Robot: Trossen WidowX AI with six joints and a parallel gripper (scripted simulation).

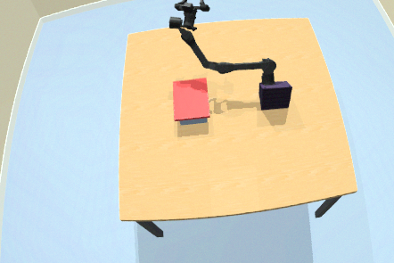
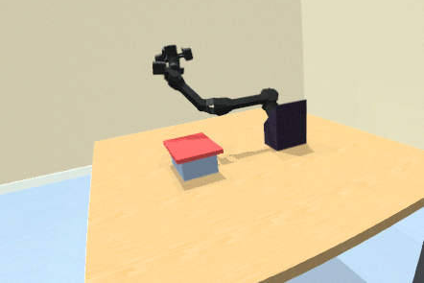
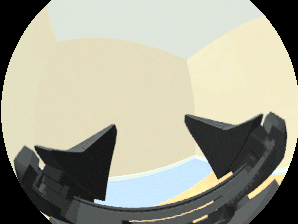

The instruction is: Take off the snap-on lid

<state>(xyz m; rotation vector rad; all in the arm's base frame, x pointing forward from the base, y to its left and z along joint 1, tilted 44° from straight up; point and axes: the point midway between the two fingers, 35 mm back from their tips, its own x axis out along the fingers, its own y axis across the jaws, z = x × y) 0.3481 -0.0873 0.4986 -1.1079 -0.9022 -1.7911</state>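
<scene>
Now: the lid 43 cm to the left of my gripper tip, 38 cm below it and 11 cm ahead of it. Also, from my gripper tip: blue storage box: 43 cm to the left, 43 cm below, 11 cm ahead.
</scene>
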